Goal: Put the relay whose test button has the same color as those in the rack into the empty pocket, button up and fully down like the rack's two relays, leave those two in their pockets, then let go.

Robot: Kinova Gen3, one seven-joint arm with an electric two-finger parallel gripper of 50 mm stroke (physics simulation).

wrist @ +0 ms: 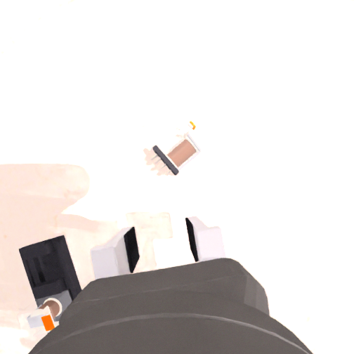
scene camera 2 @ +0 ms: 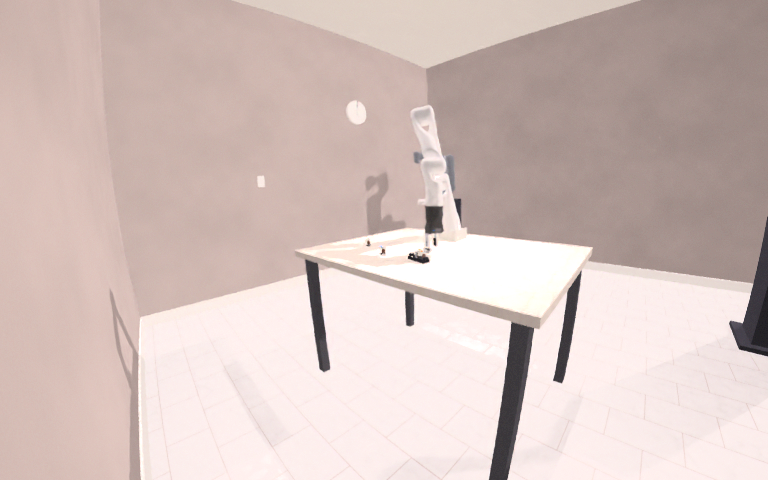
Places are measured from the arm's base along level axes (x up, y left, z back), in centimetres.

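Pixels of known places: gripper, fingertip midpoint: (scene camera 2: 431, 246); arm's base at its link origin: (scene camera 2: 452, 230).
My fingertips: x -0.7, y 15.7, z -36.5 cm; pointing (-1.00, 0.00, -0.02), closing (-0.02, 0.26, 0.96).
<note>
Ahead of a thing's pixels: the offset from my fingertips to its middle. "spot": to the spot under its first point. Level surfaces: height alone.
A clear-cased relay (wrist: 182, 153) with a brown core and a yellow-orange button lies on its side on the table, its pins toward the lower left in the wrist view. My gripper (scene camera 2: 431, 244) (wrist: 162, 237) is partly open and empty, low over the table; in the wrist view the relay lies beyond the fingertips, not between them. The black rack {spot: dx -2.3, dy +4.4, dz -12.3 cm} (scene camera 2: 418, 259) (wrist: 49, 248) is left of the fingers in the wrist view. A relay (wrist: 53, 305) with an orange button sits in it; the rack's near end is hidden behind the gripper body.
Two small dark relays {dx -1.8, dy -37.9, dz -6.9 cm} (scene camera 2: 368, 242) {dx -1.8, dy -16.7, dz -14.4 cm} (scene camera 2: 382, 250) stand apart on the table {dx -4.0 cm} (scene camera 2: 498, 271), left of the rack in the scene view; the nearer one has a bluish top. Their details are too small to tell. The arm's base stands at the table's back edge.
</note>
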